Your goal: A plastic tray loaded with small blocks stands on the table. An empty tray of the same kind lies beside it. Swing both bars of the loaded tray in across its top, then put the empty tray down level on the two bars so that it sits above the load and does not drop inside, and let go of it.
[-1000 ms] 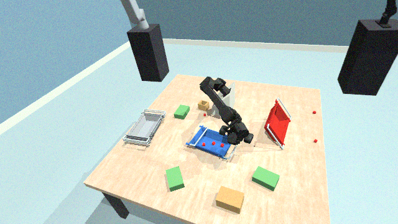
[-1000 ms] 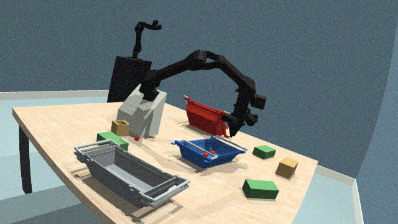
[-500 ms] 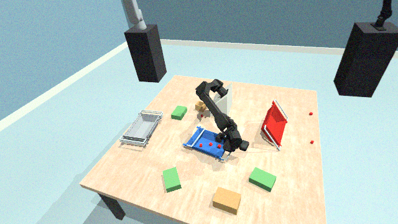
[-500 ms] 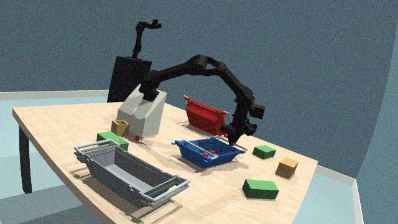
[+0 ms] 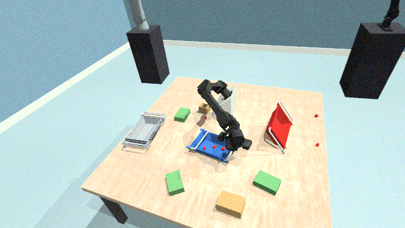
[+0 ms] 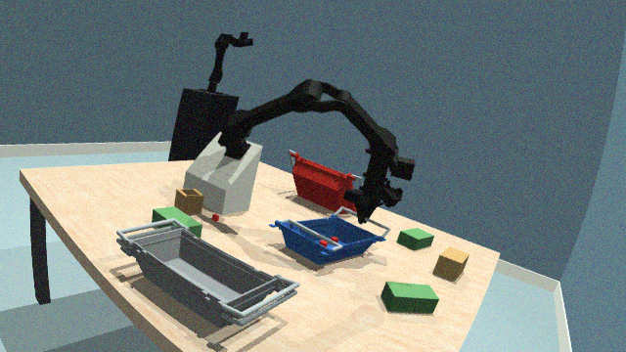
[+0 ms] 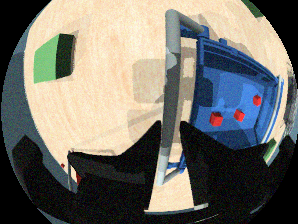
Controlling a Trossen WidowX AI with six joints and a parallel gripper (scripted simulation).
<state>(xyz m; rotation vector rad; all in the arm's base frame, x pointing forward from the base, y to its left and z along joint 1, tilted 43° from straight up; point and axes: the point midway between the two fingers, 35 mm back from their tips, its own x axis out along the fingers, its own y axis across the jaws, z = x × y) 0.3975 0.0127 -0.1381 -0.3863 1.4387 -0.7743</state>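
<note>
My gripper tip is 250 mm past the red tray, 260 mm to the right of it and 10 mm below it. The rest, counted from my gripper tip: tan block: 310 mm ahead, 30 mm to the left, 30 mm below; box: 410 mm behind, 300 mm to the right, 50 mm below.
</note>
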